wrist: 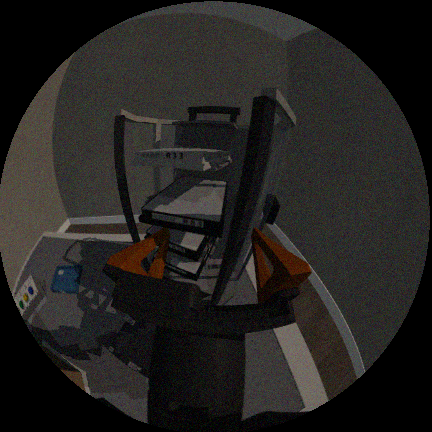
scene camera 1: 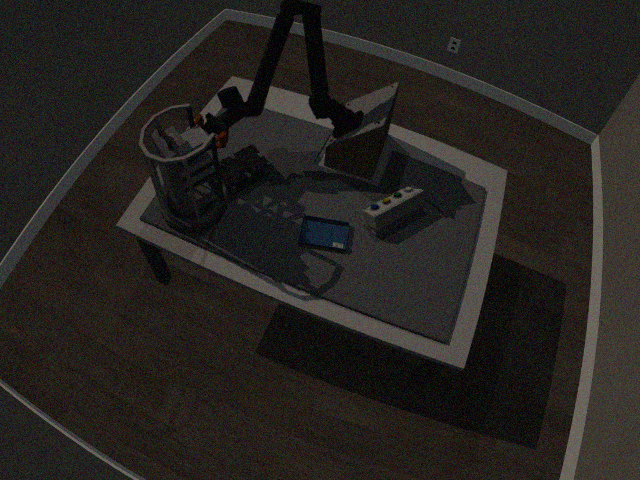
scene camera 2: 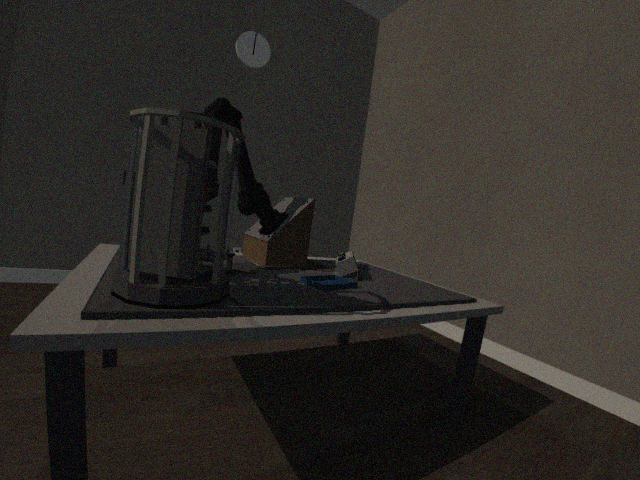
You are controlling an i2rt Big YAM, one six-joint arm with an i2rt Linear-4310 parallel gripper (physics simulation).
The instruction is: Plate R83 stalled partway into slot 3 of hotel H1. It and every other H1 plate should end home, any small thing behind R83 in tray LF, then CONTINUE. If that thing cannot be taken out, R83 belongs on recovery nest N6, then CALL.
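Where they show: gripper, fingertip midpoint: (wrist: pixel 209 231); arm's base, origin of the base link: (scene camera 1: pixel 349 125) (scene camera 2: pixel 274 224).
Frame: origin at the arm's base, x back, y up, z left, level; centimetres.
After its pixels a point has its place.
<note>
The hotel (scene camera 1: pixel 142 140) @[x -42.4, y 21.7, z -56.1 cm] (scene camera 2: pixel 138 206) @[x -44.0, y 3.5, z -56.0 cm] (wrist: pixel 244 192) @[x -25.3, y 13.2, z -47.3 cm] is a tall open cage with dark posts. In the wrist view it holds a light upper plate (wrist: pixel 175 155) @[x -28.9, y 15.4, z -42.5 cm], whose label looks like R33 or R83. Below it, a dark-edged plate (wrist: pixel 185 202) @[x -29.7, y 10.5, z -43.7 cm] extends nearer to me; its label is too blurred to read. More plates (wrist: pixel 187 242) @[x -29.3, y 5.2, z -43.8 cm] lie lower. A small pale jagged shape (wrist: pixel 216 162) @[x -30.2, y 14.6, z -46.8 cm] shows at the upper plate's right end. My gripper (scene camera 1: pixel 209 129) (wrist: pixel 209 231) @[x -27.8, y 7.7, z -45.9 cm] is open and empty beside the hotel's upper part, with a post between its fingers' lines of sight. A blue tray (scene camera 1: pixel 324 235) @[x -37.7, y -14.9, z 0.8 cm] (scene camera 2: pixel 330 282) @[x -35.5, y -14.9, z 2.6 cm] (wrist: pixel 66 279) @[x -37.2, y -14.9, z 0.1 cm] lies mid-mat.
A sloped box (scene camera 1: pixel 395 201) @[x -22.5, y -8.1, z 21.2 cm] (scene camera 2: pixel 346 266) @[x -30.5, y -10.7, z 13.8 cm] (wrist: pixel 26 295) carries blue, yellow, green and pale buttons, right of the tray. My arm stands on a wooden wedge (scene camera 1: pixel 355 155) @[x -8.6, y -5.7, z 4.5 cm] (scene camera 2: pixel 289 245) @[x -8.4, y -7.1, z 2.9 cm] at the back. A dark low structure (scene camera 1: pixel 250 162) @[x -18.9, y -9.2, z -30.7 cm] sits beside the hotel, partly in shadow.
</note>
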